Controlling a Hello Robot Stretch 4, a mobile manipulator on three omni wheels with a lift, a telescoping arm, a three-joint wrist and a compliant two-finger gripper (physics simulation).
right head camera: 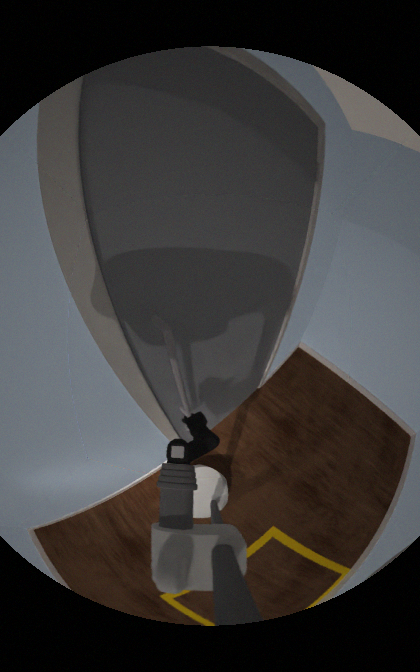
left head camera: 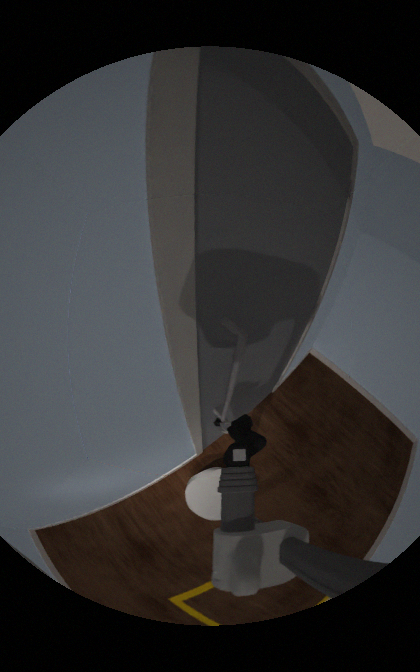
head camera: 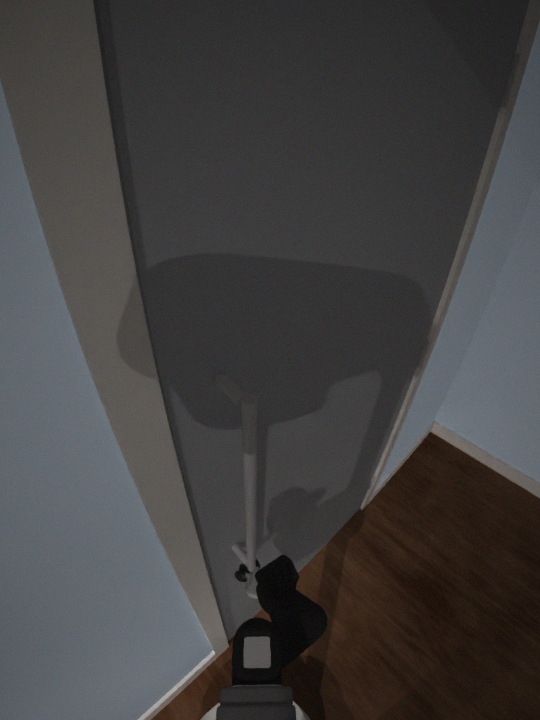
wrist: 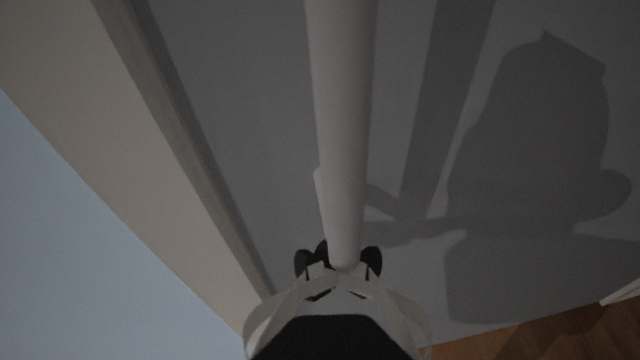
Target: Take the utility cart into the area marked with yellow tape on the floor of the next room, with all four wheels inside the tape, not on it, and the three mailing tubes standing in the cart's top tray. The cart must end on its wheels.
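Seen in the pictures: gripper, fingertip midpoint: (right head camera: 186, 416) (left head camera: 218, 419) (head camera: 245, 567); robot's base at its link origin: (right head camera: 199, 490) (left head camera: 214, 492).
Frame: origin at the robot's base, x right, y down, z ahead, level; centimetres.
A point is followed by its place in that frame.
Note:
A grey door (head camera: 302, 174) {x 4.7, y -150.4, z 49.3 cm} (left head camera: 270, 175) {x 2.6, y -158.0, z 47.5 cm} (right head camera: 200, 165) {x 6.1, y -158.7, z 50.6 cm} (wrist: 240, 125) {x -8.4, y -83.3, z 38.0 cm} fills the middle of the views and looks closed. A long upright pale bar handle (head camera: 249, 500) {x -1.1, y -107.7, z 35.6 cm} (left head camera: 231, 385) {x -1.1, y -108.3, z 35.7 cm} (right head camera: 177, 377) {x -0.8, y -110.9, z 35.7 cm} (wrist: 342, 125) {x -0.5, y -88.4, z 35.7 cm} stands out from it. My gripper (head camera: 249, 568) {x -2.5, y -72.1, z 38.4 cm} (left head camera: 222, 424) {x -2.5, y -72.1, z 38.4 cm} (wrist: 337, 257) {x -2.5, y -72.1, z 38.4 cm} is shut on the lower end of this handle, with one black fingertip on each side. Yellow tape (left head camera: 192, 591) (right head camera: 310, 553) {x 86.8, y 2.8, z -78.2 cm} marks an area on the floor behind my arm, partly hidden by it. The utility cart and the mailing tubes do not show.
A beige door frame (head camera: 116, 290) {x -11.6, y -142.6, z 33.3 cm} (left head camera: 172, 250) {x -12.7, y -145.3, z 32.4 cm} (right head camera: 62, 200) {x -12.2, y -155.5, z 32.8 cm} runs up the door's left side beside a blue wall (head camera: 58, 436) {x -18.9, y -129.9, z 28.7 cm}. More blue wall stands at the right. The brown wood floor (head camera: 441, 581) {x 85.4, y 2.8, z 54.6 cm} meets the door's foot. A white rounded shape (left head camera: 202, 495) {x -8.5, y -18.7, z -1.3 cm} (right head camera: 212, 492) {x 9.6, y -18.7, z -0.4 cm} lies under my arm.

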